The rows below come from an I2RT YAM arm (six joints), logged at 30 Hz.
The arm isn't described. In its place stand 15 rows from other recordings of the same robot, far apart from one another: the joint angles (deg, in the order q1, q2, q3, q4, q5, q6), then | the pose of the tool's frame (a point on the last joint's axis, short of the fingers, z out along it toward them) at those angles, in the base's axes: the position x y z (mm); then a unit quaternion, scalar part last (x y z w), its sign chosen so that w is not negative.
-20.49, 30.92, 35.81, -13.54, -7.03, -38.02 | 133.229 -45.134 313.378 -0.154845 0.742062 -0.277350 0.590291
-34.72, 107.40, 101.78, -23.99, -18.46, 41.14 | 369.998 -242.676 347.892 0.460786 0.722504 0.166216 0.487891
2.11, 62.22, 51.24, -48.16, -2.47, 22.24 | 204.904 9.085 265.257 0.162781 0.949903 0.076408 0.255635
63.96, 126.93, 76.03, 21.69, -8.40, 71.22 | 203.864 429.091 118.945 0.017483 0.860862 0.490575 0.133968
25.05, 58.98, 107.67, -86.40, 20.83, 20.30 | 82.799 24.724 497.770 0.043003 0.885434 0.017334 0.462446
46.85, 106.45, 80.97, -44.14, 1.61, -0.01 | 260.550 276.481 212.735 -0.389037 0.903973 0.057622 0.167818
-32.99, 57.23, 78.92, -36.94, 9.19, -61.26 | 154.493 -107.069 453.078 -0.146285 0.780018 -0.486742 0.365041
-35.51, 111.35, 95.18, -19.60, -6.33, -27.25 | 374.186 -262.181 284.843 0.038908 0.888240 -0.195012 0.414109
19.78, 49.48, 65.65, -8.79, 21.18, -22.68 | 167.502 46.570 453.813 -0.106294 0.654840 -0.139964 0.735049
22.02, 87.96, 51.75, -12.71, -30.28, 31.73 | 283.024 133.828 202.059 -0.014806 0.908437 0.371260 0.191545
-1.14, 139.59, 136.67, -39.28, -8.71, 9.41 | 549.640 -5.545 258.737 0.053176 0.910582 0.098373 0.397914
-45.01, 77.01, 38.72, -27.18, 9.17, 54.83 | 162.444 -170.526 166.733 0.756223 0.614154 -0.059703 0.217662
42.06, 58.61, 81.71, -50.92, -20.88, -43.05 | 124.525 129.449 440.116 -0.638492 0.557092 0.150784 0.509157
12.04, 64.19, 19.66, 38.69, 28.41, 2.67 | 225.105 30.693 211.409 0.105136 0.730544 -0.097464 0.667647
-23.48, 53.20, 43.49, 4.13, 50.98, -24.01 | 181.062 -108.808 333.338 0.286038 0.669919 -0.535972 0.426761
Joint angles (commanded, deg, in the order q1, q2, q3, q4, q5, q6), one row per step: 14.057 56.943 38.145 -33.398 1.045 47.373; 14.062 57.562 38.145 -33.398 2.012 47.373; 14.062 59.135 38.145 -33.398 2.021 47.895; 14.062 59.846 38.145 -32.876 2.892 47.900; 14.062 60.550 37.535 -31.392 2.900 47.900; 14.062 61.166 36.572 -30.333 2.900 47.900; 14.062 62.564 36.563 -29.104 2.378 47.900; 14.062 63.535 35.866 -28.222 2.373 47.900; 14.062 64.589 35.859 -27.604 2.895 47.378; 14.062 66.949 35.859 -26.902 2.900 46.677
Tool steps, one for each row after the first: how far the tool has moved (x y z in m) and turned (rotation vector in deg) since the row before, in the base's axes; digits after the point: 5 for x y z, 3 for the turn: 0.00130 -0.00028 -0.00188 -0.895 0.414 -0.584; 0.00288 0.00072 -0.00486 -0.084 1.581 -0.425; 0.00217 -0.00001 -0.00163 -0.731 0.012 -0.510; 0.00215 0.00053 -0.00392 0.035 -0.166 -0.005; 0.00044 0.00011 -0.00604 -0.126 0.504 0.000; 0.00397 0.00133 -0.00324 0.372 0.277 0.299; 0.00106 0.00027 -0.00598 -0.187 0.763 0.003; 0.00250 0.00029 -0.00286 -0.816 0.277 0.142; 0.00423 0.00106 -0.00724 -0.784 1.549 0.586
